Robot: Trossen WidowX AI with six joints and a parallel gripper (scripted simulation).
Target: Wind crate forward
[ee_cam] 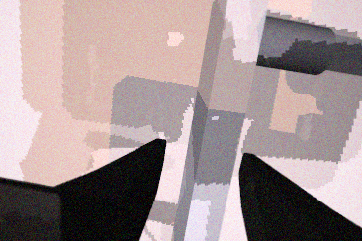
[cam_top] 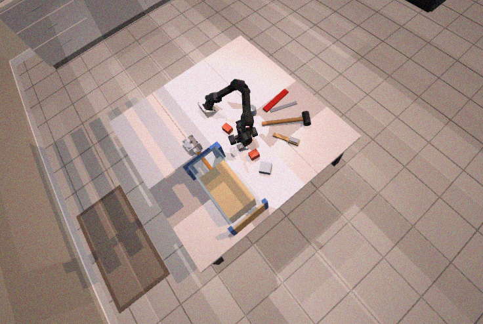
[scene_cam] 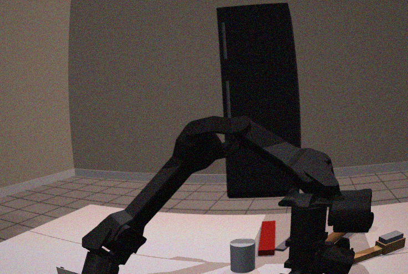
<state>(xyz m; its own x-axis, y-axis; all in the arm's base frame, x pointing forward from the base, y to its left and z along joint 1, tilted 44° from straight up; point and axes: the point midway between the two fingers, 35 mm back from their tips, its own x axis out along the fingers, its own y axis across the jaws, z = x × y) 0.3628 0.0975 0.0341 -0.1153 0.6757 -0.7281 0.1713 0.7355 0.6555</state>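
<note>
Now: gripper tip 4 cm past the red knob, 5 cm to the right of it and 2 cm below it. The rest, counted from my gripper tip: grey block 24 cm ahead, 2 cm to the left, 1 cm above; then winch handle 1 cm behind, 1 cm to the left, 1 cm above; then brush 14 cm ahead, 25 cm to the left, 1 cm above.
</note>
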